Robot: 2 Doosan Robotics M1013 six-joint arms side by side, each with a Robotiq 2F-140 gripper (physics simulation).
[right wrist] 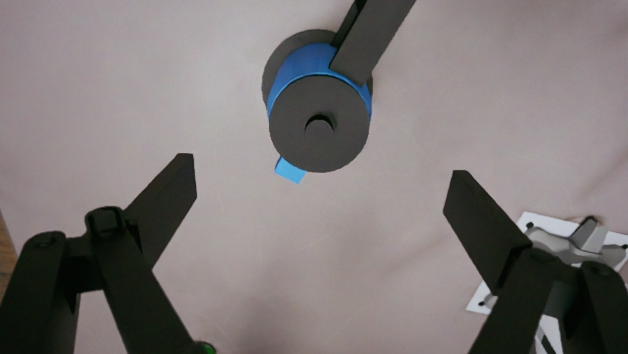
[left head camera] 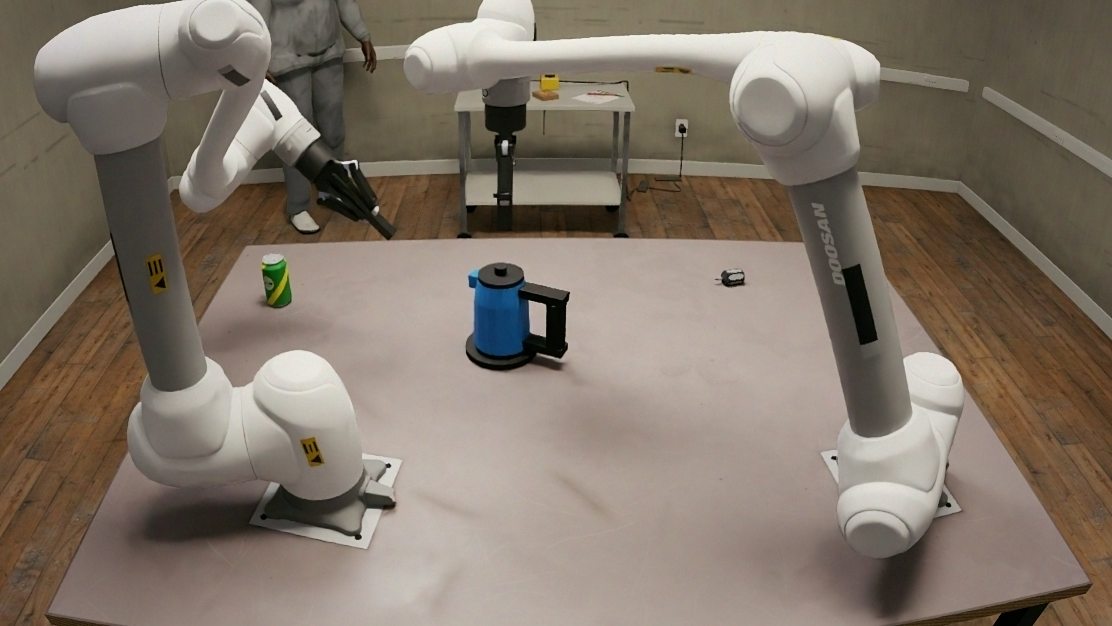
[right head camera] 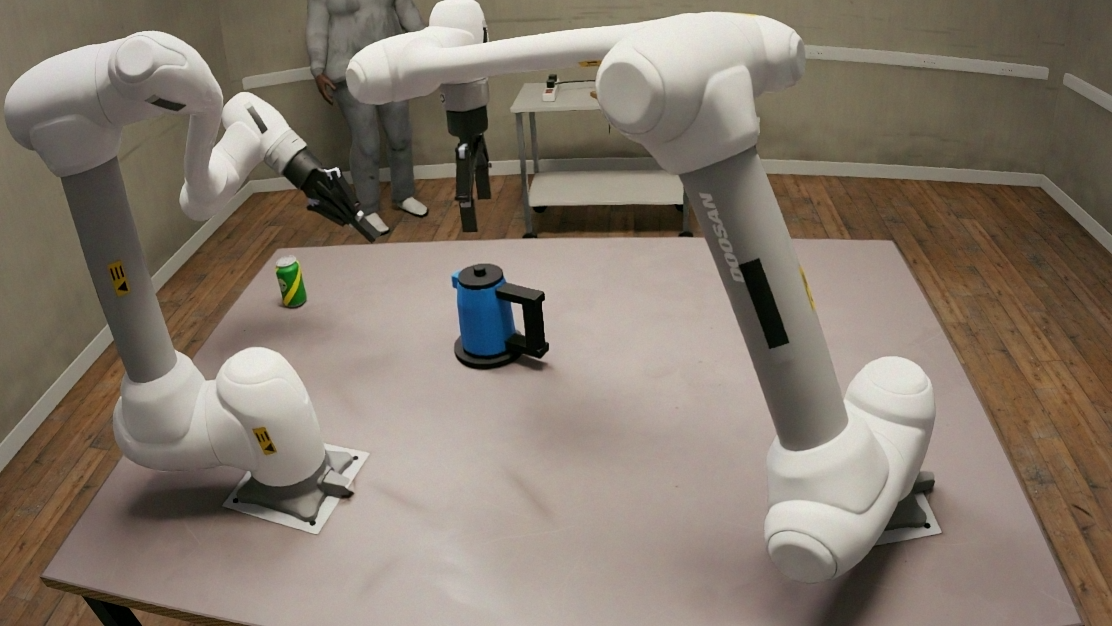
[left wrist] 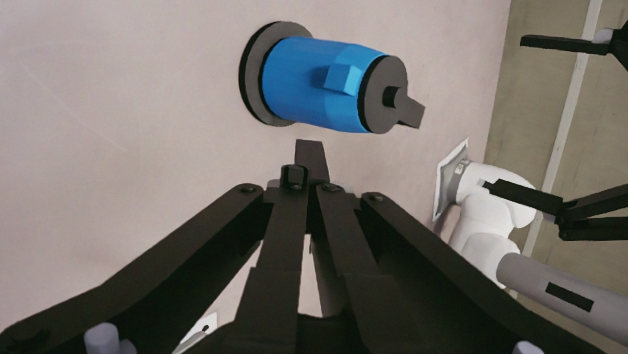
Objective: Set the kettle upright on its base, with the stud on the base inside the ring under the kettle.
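The blue kettle [left head camera: 500, 320] [right head camera: 485, 322] [left wrist: 315, 82] [right wrist: 320, 60] with black lid and handle stands upright on its round black base [left head camera: 498, 362] [right head camera: 486, 362] [left wrist: 251, 75] [right wrist: 273, 67]. The handle points right in the head camera views. The stud and the ring are hidden under the kettle. My right gripper [left head camera: 504, 225] [right head camera: 476, 211] [left wrist: 508, 119] [right wrist: 322, 184] is open and points down, well above and apart from the kettle. My left gripper [left head camera: 386, 231] [right head camera: 371, 234] [left wrist: 307, 161] is shut and empty, tilted down, above and to the left of the kettle in the head camera views.
A green can [left head camera: 277, 281] [right head camera: 291, 283] stands at the back left of the table [left head camera: 622, 466] [right head camera: 622, 466]. A small black and grey object [left head camera: 732, 277] lies at the back right. A cart [left head camera: 543, 199] [right head camera: 606, 202] and a standing figure [left head camera: 307, 93] [right head camera: 365, 108] are beyond the table.
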